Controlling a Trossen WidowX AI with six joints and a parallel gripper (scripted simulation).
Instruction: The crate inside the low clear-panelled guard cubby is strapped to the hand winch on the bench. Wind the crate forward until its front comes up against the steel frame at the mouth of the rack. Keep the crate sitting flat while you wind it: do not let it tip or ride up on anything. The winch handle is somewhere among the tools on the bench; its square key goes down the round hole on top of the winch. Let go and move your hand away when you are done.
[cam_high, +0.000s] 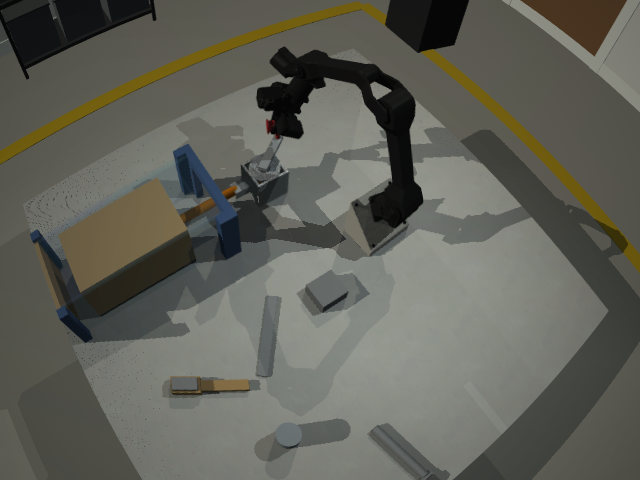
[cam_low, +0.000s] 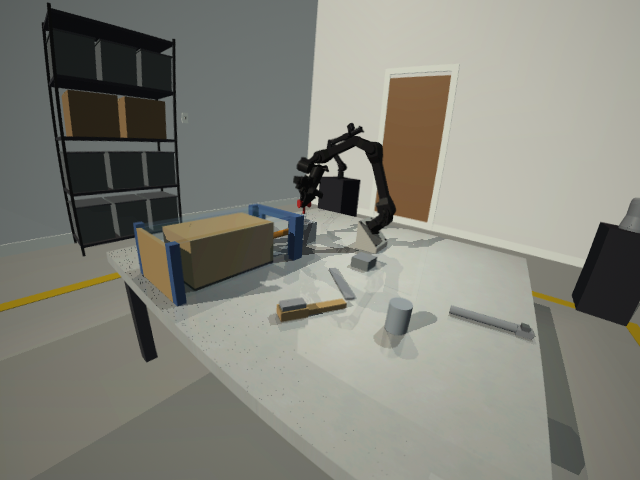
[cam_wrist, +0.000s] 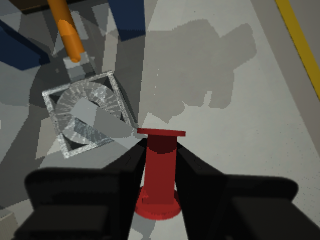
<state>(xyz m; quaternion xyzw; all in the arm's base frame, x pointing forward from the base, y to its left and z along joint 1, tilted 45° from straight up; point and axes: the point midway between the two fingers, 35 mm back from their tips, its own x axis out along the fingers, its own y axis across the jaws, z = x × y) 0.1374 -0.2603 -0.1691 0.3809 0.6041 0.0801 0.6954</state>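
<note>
My gripper tip is now 30 mm to the right of the winch handle, 30 mm above it and 10 mm short of it. From my gripper tip the other things lie so: red knob: 10 mm to the left, 10 mm behind; then grey winch: 100 mm below, 60 mm to the left, 40 mm ahead; then blue frame: 220 mm ahead, 90 mm to the left, 30 mm below.
</note>
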